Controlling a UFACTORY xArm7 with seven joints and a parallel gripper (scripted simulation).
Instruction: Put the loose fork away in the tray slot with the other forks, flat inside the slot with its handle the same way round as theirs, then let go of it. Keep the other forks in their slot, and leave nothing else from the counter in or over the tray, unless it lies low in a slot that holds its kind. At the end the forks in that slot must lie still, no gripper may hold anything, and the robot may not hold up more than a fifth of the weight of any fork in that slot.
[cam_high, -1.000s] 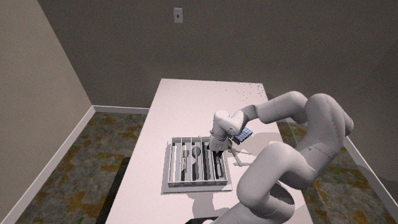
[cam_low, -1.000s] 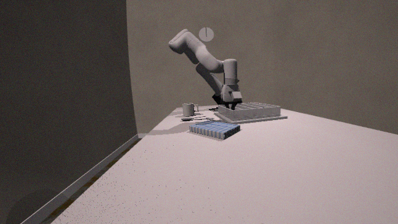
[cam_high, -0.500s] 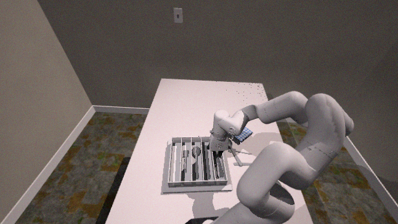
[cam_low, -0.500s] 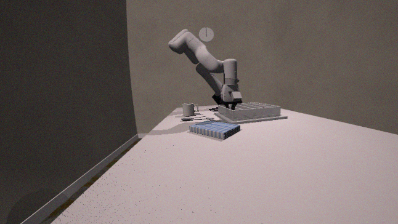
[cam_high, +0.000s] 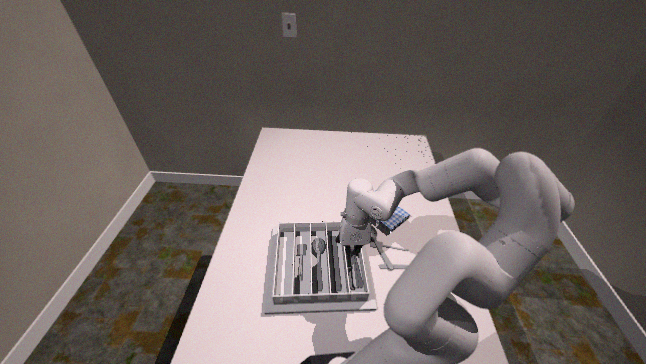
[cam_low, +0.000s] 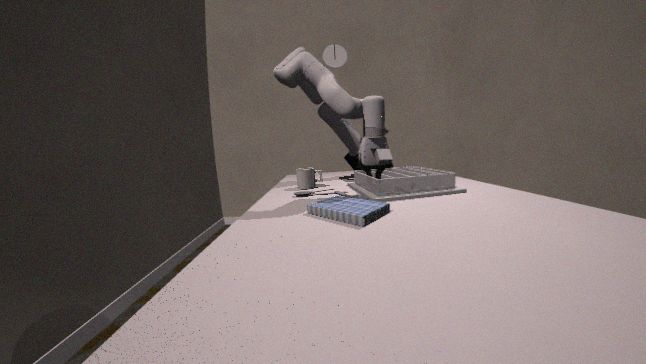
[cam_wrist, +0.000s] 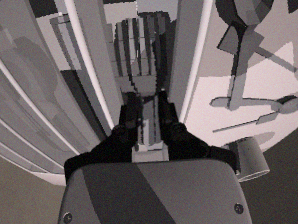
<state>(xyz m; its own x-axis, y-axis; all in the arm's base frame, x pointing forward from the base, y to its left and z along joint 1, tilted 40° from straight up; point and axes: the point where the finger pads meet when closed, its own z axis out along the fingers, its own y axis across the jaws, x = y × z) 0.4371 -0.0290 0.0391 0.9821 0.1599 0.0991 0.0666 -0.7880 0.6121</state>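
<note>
The tray lies 3 cm behind my hand and 11 cm to the left of it. The rest, counted from my hand: mug (19 cm behind, 25 cm to the right, 1 cm below).
</note>
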